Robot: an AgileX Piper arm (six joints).
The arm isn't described. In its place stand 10 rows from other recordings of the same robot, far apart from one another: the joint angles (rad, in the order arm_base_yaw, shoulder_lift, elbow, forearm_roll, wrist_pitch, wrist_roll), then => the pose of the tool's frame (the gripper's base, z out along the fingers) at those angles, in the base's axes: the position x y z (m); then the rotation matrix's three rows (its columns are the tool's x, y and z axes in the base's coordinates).
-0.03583, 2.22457, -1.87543, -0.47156, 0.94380, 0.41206 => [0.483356 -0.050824 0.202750], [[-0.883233 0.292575 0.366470], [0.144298 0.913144 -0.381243], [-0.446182 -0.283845 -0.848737]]
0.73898, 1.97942, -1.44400, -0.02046, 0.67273, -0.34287 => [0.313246 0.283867 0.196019], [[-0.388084 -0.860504 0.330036], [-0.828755 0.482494 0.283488], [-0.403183 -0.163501 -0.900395]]
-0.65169, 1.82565, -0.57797, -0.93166, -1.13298, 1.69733 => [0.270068 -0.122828 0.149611], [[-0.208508 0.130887 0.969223], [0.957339 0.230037 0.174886], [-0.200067 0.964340 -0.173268]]
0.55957, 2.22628, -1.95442, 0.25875, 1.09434, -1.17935 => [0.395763 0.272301 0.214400], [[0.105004 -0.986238 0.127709], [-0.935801 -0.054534 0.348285], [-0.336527 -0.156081 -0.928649]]
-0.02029, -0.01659, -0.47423, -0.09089, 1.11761, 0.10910 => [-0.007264 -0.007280 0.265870], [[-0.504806 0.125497 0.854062], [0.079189 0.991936 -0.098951], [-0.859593 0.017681 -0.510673]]
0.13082, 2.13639, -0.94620, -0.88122, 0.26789, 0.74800 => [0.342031 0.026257 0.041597], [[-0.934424 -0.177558 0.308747], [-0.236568 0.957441 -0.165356], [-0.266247 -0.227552 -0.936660]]
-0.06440, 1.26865, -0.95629, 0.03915, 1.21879, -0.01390 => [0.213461 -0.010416 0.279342], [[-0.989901 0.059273 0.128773], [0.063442 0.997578 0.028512], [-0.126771 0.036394 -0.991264]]
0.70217, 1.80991, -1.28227, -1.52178, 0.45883, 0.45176 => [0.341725 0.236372 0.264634], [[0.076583 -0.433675 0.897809], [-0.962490 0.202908 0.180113], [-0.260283 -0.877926 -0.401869]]
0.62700, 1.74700, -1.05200, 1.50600, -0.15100, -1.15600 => [0.315960 0.212054 0.218466], [[-0.592465 -0.294650 0.749777], [-0.011470 0.933702 0.357866], [-0.805514 0.203423 -0.556566]]
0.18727, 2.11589, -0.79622, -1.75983, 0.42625, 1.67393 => [0.318908 0.022818 0.039401], [[-0.890257 -0.099115 0.444543], [-0.265225 0.906289 -0.329084], [-0.370267 -0.410873 -0.833118]]
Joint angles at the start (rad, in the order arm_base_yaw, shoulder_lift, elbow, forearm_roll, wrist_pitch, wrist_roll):
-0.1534 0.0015 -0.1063 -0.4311 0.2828 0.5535
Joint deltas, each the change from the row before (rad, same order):
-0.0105 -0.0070 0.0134 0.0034 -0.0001 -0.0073
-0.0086 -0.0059 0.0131 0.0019 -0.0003 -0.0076
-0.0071 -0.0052 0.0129 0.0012 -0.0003 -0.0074
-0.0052 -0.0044 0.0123 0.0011 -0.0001 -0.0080
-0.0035 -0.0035 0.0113 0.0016 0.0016 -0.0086
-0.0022 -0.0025 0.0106 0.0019 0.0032 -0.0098
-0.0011 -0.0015 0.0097 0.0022 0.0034 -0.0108
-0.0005 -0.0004 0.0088 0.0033 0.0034 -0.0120
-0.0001 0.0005 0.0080 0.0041 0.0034 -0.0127
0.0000 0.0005 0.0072 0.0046 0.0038 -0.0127
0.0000 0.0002 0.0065 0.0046 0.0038 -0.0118
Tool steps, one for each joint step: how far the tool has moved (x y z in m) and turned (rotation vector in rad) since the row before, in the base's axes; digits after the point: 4 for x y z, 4 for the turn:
0.0000 -0.0004 -0.0041 -0.0027 0.0077 -0.0093
0.0001 -0.0004 -0.0041 -0.0043 0.0086 -0.0076
0.0001 -0.0003 -0.0040 -0.0046 0.0092 -0.0062
0.0002 -0.0003 -0.0039 -0.0051 0.0098 -0.0043
0.0002 -0.0002 -0.0037 -0.0048 0.0113 -0.0030
0.0002 -0.0002 -0.0037 -0.0052 0.0134 -0.0021
0.0002 -0.0002 -0.0035 -0.0057 0.0139 -0.0009
0.0003 -0.0001 -0.0032 -0.0057 0.0143 0.0002
0.0003 -0.0001 -0.0030 -0.0056 0.0144 0.0009
0.0002 -0.0001 -0.0028 -0.0051 0.0139 0.0010
0.0002 0.0000 -0.0026 -0.0045 0.0127 0.0010

